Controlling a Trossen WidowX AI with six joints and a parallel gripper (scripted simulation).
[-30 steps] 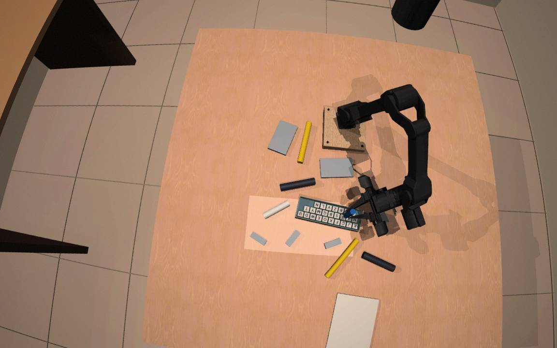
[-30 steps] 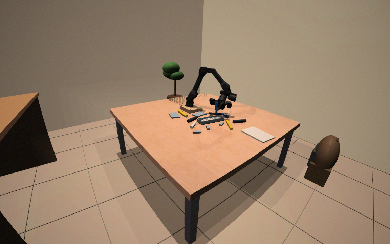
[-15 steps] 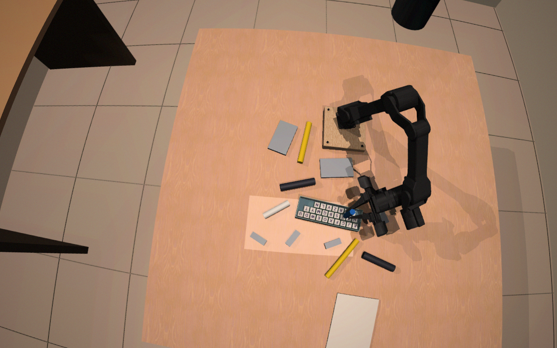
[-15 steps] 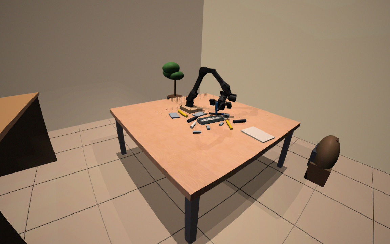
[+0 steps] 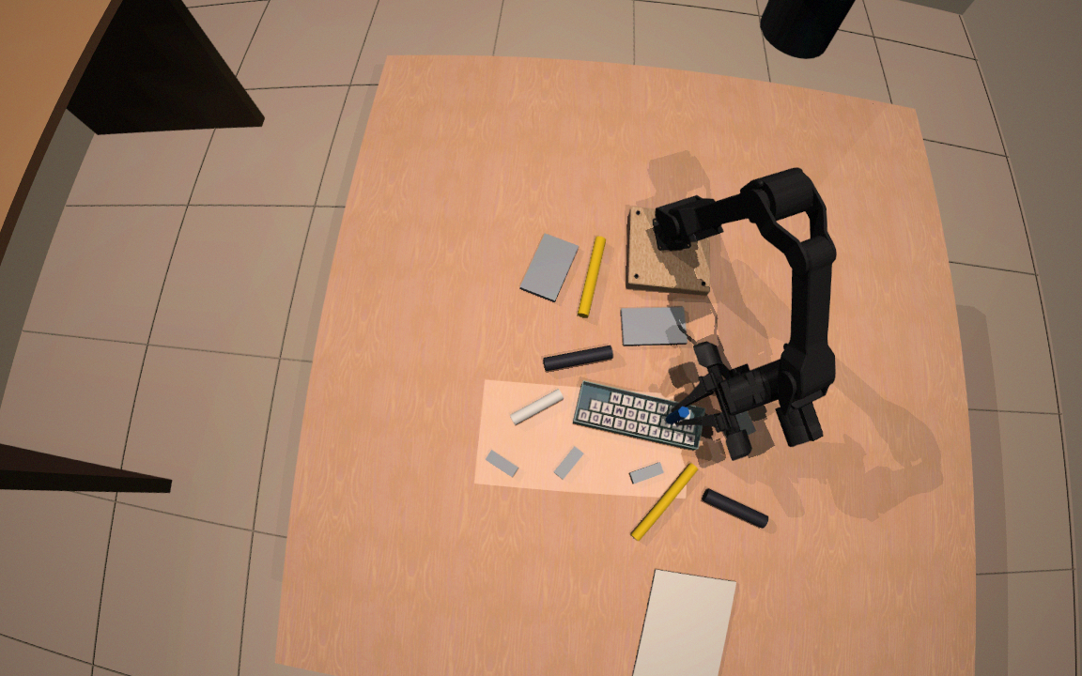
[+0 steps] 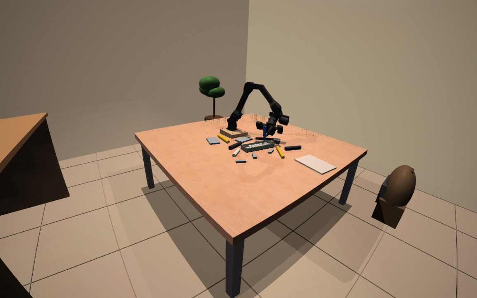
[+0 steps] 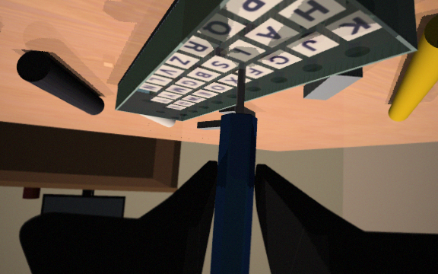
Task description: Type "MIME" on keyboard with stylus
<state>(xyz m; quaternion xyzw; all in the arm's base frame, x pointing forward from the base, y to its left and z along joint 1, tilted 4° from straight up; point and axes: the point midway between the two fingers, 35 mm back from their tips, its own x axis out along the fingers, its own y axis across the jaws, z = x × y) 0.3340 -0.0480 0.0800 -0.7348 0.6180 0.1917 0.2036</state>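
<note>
My gripper tip is now 30 mm short of the grey cube, 130 mm to the right of it and 60 mm above it. Round my gripper tip: white sheet (370 mm ahead, 20 mm to the right, 70 mm below); then white cylinder (60 mm behind, 220 mm to the right, 70 mm below); then blue stylus (10 mm below).
</note>
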